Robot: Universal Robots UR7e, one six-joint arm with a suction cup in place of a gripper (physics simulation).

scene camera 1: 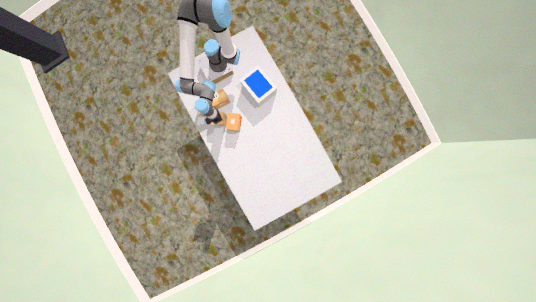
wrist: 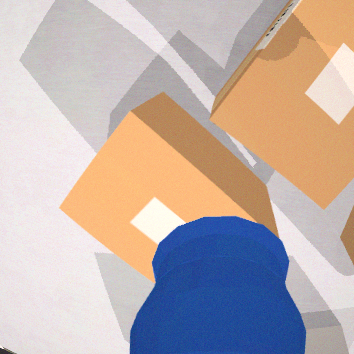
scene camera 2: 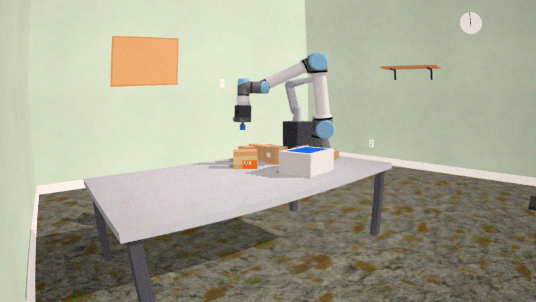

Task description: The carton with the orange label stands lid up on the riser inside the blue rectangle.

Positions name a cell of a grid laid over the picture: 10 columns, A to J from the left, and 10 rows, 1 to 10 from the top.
Labels:
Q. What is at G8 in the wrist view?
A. My suction cup.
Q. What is my suction cup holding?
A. Nothing.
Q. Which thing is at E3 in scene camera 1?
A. A white riser with blue rectangle.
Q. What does the white riser with blue rectangle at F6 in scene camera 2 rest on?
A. The table.

